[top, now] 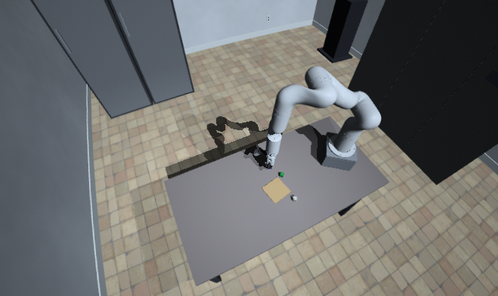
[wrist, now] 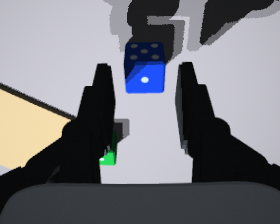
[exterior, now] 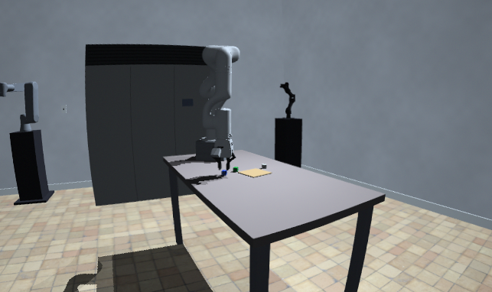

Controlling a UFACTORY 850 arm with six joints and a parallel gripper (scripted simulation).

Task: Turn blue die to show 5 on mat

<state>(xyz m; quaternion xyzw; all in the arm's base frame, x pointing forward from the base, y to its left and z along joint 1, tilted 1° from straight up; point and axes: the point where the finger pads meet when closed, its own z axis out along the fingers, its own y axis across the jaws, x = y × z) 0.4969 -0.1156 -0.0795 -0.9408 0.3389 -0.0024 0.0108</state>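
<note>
The blue die lies 4 cm below my hand. Also, from my hand: white die (4 cm behind, 28 cm to the left, 4 cm below); then green die (5 cm behind, 9 cm to the left, 4 cm below); then mat (4 cm ahead, 17 cm to the left, 5 cm below).
</note>
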